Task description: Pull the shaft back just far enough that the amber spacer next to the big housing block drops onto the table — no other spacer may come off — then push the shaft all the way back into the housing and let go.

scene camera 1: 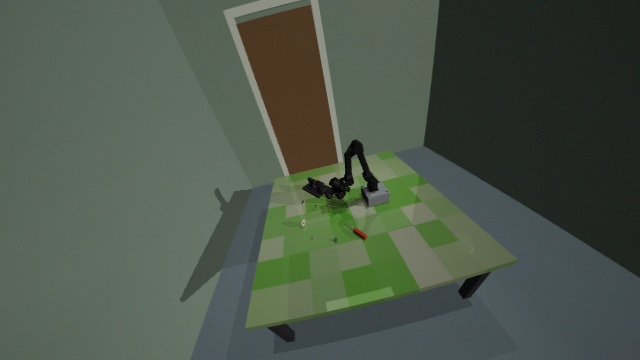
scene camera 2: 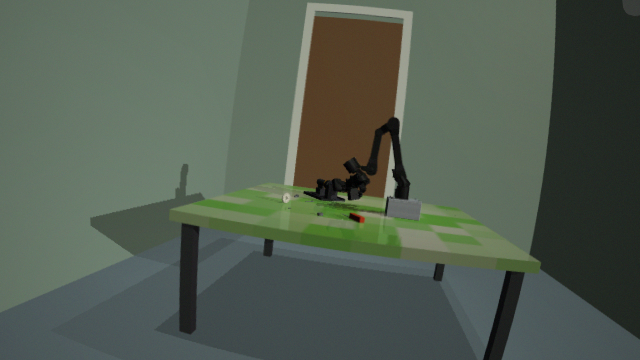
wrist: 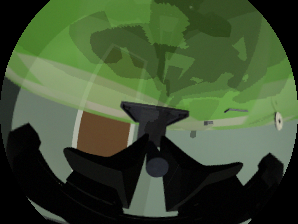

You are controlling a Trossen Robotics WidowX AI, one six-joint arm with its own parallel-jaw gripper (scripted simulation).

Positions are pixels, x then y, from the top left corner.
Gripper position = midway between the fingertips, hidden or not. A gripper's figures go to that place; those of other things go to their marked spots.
Labels:
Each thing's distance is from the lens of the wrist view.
my gripper (wrist: 154,138): 0.10 m
dark housing fixture (wrist: 153,119): 0.18 m

